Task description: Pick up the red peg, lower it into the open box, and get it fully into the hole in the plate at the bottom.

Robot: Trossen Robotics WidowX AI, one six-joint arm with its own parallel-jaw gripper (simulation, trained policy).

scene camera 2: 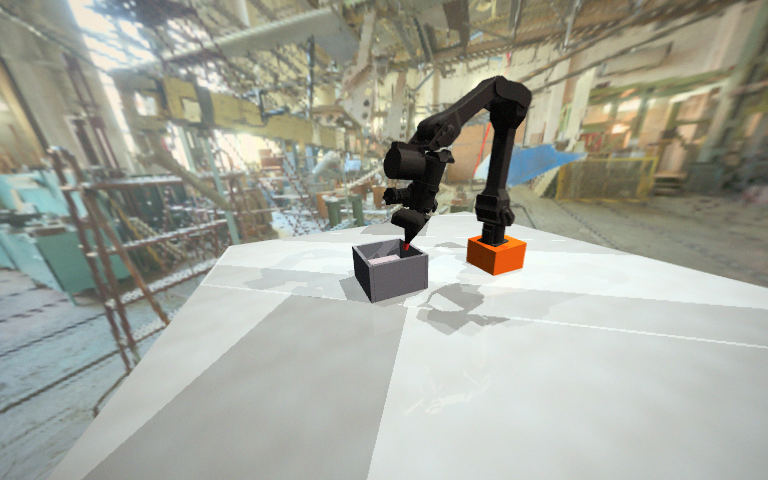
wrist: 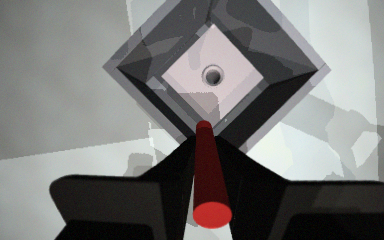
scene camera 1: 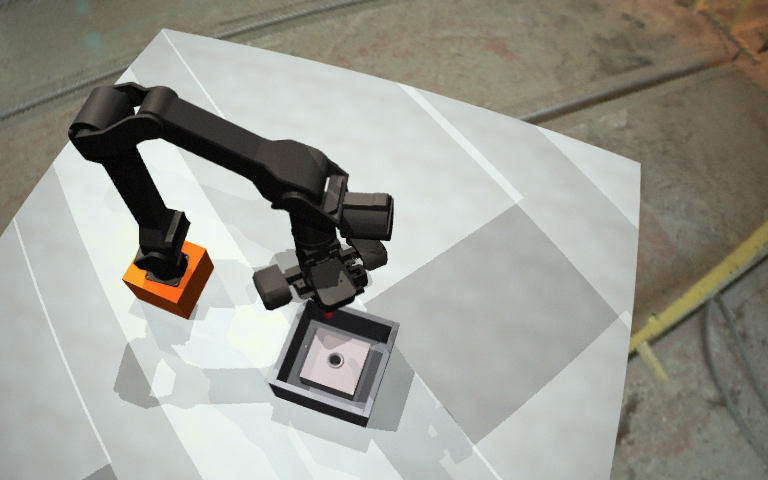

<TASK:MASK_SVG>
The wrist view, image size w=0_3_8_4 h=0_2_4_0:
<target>my gripper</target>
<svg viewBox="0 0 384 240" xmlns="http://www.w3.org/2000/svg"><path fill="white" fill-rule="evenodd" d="M214 137L232 214L229 221L232 240L384 240L384 182L375 180L291 181L281 177L264 165L257 163L221 136ZM196 136L188 137L165 159L139 176L70 174L54 180L49 186L49 194L66 223L54 240L183 240L194 179Z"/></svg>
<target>grey box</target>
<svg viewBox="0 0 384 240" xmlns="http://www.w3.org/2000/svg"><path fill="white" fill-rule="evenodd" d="M103 66L105 71L181 145L188 137L196 136L196 125L198 122L203 121L203 119L162 78L162 75L211 26L215 25L263 77L212 128L214 137L221 136L245 154L254 148L288 112L332 71L319 56L318 52L310 46L297 31L296 27L271 0L166 0Z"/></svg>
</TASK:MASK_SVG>
